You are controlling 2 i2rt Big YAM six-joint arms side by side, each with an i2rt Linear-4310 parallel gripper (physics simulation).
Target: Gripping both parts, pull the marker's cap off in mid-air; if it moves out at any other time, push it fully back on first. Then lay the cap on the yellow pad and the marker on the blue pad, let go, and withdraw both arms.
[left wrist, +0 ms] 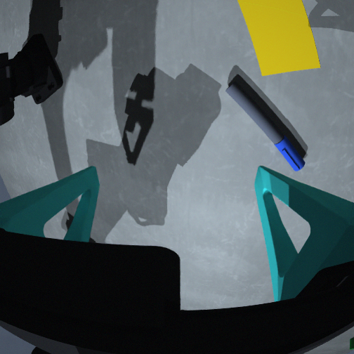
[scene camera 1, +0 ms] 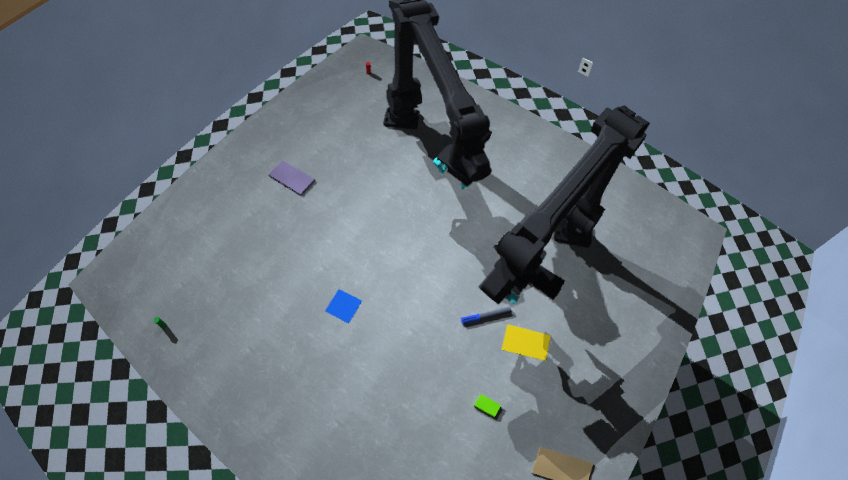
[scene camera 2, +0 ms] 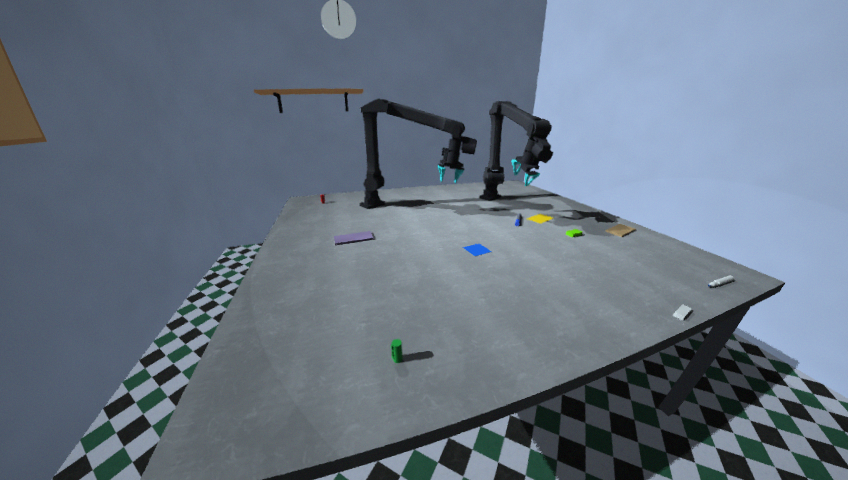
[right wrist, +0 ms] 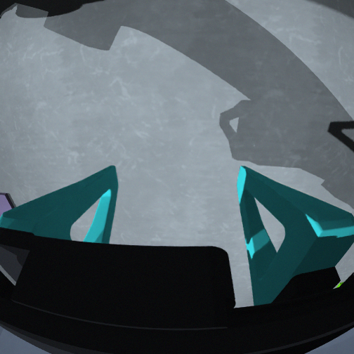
I see my left gripper (left wrist: 176, 174), my right gripper (scene camera 1: 453, 179) and a yellow pad (scene camera 1: 518, 340).
My right gripper also shows in the right wrist view (right wrist: 177, 174).
